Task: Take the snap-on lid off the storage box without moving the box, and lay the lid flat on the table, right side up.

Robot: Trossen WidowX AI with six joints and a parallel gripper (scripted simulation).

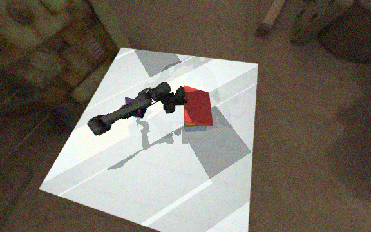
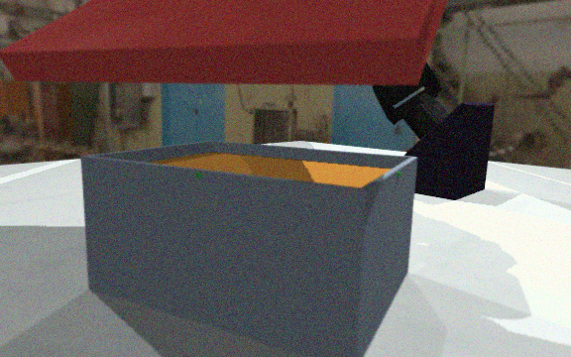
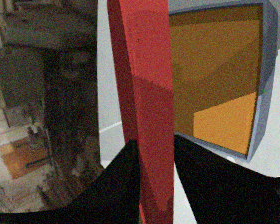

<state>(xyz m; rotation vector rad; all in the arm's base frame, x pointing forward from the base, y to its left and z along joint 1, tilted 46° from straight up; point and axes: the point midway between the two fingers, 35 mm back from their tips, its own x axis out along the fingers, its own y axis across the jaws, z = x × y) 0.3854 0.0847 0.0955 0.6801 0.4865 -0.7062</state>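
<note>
Now: the lid 70 mm ahead of my gripper tip, 20 mm to the left of it and 40 mm below it. Also, from my gripper tip: grey-blue storage box: 40 mm ahead, 10 mm to the left, 190 mm below.
</note>
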